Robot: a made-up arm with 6 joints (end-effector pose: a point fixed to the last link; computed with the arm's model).
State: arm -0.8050 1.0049 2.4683 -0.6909 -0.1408 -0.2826
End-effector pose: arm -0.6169 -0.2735 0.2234 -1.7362 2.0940 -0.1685
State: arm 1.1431 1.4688 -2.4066 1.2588 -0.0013 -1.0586
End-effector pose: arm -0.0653 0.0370 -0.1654 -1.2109 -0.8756 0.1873
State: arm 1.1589 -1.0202 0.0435 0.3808 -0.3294 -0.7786
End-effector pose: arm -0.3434 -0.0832 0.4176 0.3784 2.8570 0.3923
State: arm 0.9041 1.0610 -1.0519 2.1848 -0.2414 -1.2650
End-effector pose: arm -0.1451 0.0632 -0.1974 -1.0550 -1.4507 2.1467
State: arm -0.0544 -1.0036 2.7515 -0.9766 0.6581 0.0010
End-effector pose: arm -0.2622 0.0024 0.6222 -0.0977 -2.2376 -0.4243
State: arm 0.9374 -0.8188 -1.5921 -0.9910 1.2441 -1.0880
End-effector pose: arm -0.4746 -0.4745 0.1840 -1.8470 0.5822 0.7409
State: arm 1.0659 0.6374 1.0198 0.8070 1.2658 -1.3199
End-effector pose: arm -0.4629 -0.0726 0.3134 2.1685 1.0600 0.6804
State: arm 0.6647 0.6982 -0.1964 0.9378 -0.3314 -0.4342
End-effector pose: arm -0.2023 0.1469 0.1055 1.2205 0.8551 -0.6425
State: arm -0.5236 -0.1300 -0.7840 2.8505 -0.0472 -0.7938
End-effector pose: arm -0.5130 -0.3768 0.3240 -1.5464 -0.5294 -2.4461
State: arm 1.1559 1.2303 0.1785 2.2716 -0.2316 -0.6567
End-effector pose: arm -0.0421 0.0215 -0.0565 1.0604 0.3310 -1.9280
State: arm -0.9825 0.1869 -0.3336 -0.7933 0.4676 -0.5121
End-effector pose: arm -0.3041 0.0472 0.4800 1.6240 0.7537 -0.2810
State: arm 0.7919 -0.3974 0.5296 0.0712 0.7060 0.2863
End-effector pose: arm -0.2771 -0.1243 0.3948 2.2234 1.0100 0.2764
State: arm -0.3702 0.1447 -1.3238 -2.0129 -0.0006 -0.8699
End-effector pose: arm -0.6043 -0.2470 0.4646 2.1217 0.4303 1.3545
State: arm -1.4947 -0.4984 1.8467 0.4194 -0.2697 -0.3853
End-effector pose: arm -0.6696 0.1694 0.3549 -1.2365 2.4233 -0.4166
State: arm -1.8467 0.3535 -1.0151 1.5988 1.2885 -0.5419
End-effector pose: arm -0.2381 0.1096 0.3439 -0.3748 -1.5450 -0.1923
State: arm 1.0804 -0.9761 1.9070 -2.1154 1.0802 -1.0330
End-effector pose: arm -0.3980 -0.0572 0.3583 1.3941 -1.0982 0.2456
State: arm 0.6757 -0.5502 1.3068 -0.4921 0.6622 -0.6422
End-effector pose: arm -0.2629 -0.1346 0.4657 -0.9842 -2.6086 -0.7129
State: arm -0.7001 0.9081 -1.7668 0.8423 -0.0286 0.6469
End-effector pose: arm -0.1475 -0.2626 0.2917 0.7280 -0.8759 -0.8266
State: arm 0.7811 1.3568 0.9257 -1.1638 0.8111 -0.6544
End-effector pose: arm -0.3376 -0.0961 0.2314 1.6657 1.4714 1.6070
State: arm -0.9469 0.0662 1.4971 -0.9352 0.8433 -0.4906
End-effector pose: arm -0.3228 0.1351 0.2487 0.8862 2.1878 -1.1711
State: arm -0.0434 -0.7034 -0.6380 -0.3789 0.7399 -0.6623
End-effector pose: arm -0.1490 -0.2559 0.4168 2.3630 0.6211 -1.5667
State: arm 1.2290 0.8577 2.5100 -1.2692 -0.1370 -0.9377
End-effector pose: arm -0.6378 -0.0202 0.1610 -0.8580 1.7309 0.9980
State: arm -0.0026 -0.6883 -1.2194 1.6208 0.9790 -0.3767
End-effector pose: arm -0.2280 -0.2632 0.2311 -0.1374 0.1035 -1.9065
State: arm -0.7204 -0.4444 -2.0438 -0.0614 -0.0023 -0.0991
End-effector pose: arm -0.2308 -0.1669 0.5250 0.9691 -0.9837 -1.4763
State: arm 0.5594 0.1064 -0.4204 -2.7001 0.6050 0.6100
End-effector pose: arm -0.3531 -0.2997 0.0153 -1.5491 0.3754 -0.2105
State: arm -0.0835 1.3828 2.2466 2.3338 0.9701 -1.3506
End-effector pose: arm -0.2277 -0.0860 -0.2069 -0.4233 -0.8326 0.8863
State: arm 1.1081 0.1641 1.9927 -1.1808 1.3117 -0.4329
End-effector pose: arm -0.3265 0.0052 0.3196 -0.9012 -2.6333 -0.8137
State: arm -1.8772 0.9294 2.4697 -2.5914 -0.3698 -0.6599
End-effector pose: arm -0.3736 -0.0475 0.0801 -0.3944 -1.4125 2.1074
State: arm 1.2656 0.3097 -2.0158 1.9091 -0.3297 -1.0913
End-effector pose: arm -0.4268 0.2341 -0.0356 0.1421 -1.8260 1.2301
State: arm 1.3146 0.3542 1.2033 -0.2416 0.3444 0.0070
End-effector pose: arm -0.5481 -0.0853 0.3078 1.7969 0.6850 1.7516
